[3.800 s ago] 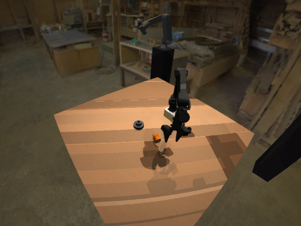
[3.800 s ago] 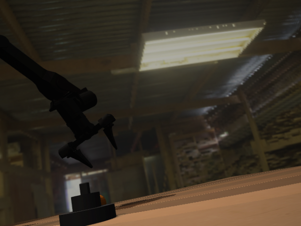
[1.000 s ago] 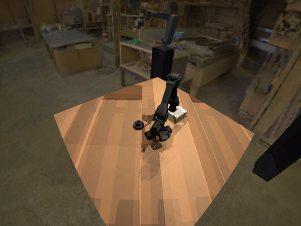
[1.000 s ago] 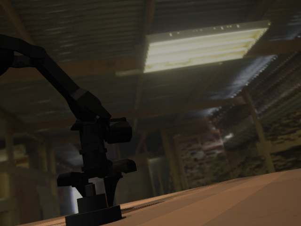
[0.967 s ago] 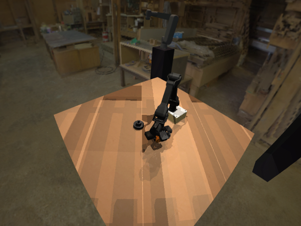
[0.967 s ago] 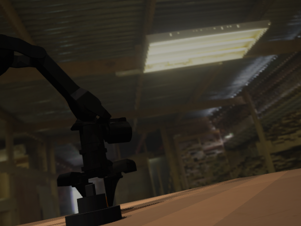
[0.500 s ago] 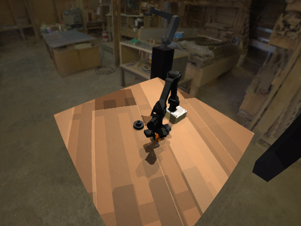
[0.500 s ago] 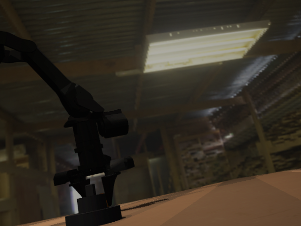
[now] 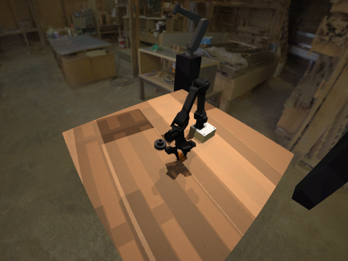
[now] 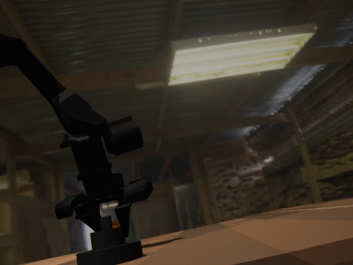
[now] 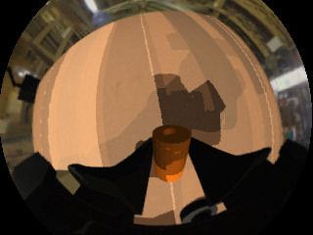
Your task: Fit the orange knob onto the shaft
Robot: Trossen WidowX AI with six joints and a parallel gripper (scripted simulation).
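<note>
Now: the pedestal 200 mm to the right of my gripper tip. From my gripper tip the other things lie so: orange knob 20 mm to the right, 10 mm behind.
</note>
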